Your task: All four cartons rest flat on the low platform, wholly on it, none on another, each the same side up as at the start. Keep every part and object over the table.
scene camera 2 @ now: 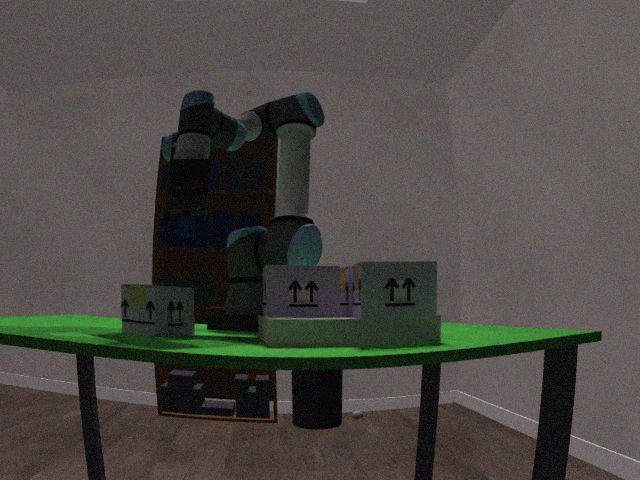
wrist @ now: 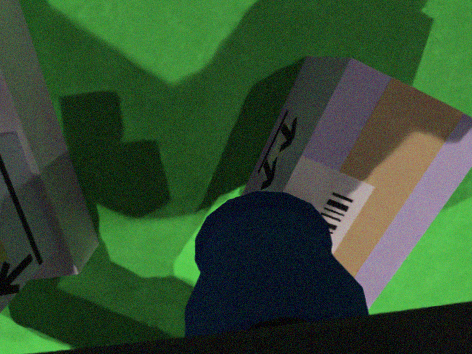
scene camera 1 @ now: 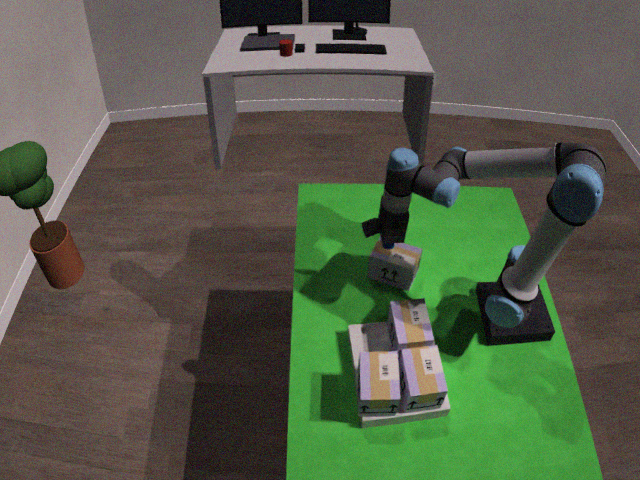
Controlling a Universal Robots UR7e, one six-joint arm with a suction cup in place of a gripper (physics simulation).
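Three cartons stand upright on the low platform: the back right carton, the front left carton and the front right carton. The platform's back left part is bare. The fourth carton stands upright on the green table behind the platform, turned at an angle, its label upward. My suction gripper is off, empty and high above the fourth carton, apart from it. Its blue cup is hard to make out in scene camera 2.
The green table carries the arm's dark base right of the platform. Off the table stand a white desk with monitors, a potted plant at the left and a bookshelf beyond the arm.
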